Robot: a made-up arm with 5 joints. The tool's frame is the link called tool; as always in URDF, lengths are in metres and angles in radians.
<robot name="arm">
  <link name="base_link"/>
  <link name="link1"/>
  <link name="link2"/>
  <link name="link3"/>
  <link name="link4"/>
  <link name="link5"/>
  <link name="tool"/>
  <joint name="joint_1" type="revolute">
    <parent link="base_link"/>
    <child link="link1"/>
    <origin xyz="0 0 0.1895" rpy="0 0 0"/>
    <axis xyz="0 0 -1"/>
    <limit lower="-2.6" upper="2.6"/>
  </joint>
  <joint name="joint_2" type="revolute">
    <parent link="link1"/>
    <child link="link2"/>
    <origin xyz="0.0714 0.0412 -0.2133" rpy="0 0 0"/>
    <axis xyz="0 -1 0"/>
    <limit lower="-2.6" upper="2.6"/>
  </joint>
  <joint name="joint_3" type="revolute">
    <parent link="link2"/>
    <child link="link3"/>
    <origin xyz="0.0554 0.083 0.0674" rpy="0 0 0"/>
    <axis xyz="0 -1 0"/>
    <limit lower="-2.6" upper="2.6"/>
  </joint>
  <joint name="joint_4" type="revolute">
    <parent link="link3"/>
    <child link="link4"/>
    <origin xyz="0.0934 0.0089 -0.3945" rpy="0 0 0"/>
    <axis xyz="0 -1 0"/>
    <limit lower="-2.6" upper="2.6"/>
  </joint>
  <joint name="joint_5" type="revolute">
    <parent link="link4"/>
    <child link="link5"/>
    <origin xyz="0.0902 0.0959 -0.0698" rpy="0 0 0"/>
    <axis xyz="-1 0 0"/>
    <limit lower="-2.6" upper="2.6"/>
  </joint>
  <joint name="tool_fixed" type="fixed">
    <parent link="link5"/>
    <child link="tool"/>
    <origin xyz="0.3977 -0.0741 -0.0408" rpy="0 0 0"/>
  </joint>
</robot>
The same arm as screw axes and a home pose.
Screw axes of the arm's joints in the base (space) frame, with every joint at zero. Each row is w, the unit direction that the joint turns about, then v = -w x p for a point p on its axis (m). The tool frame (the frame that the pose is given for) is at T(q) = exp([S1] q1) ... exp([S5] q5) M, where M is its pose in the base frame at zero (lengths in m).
S1: w 0 0 -1 v 0 0 0
S2: w 0 -1 0 v -0.0238 0 -0.0714
S3: w 0 -1 0 v 0.0436 0 -0.1268
S4: w 0 -1 0 v -0.3509 0 -0.2202
S5: w -1 0 0 v 0 0.4207 0.229
M: xyz 0.7081 0.1549 -0.4615 (m) rpy 0 0 0 (rad, as in URDF)
Joint limits (rad, base to tool): -2.6..2.6 -2.6..2.6 -2.6..2.6 -2.6..2.6 -2.6..2.6

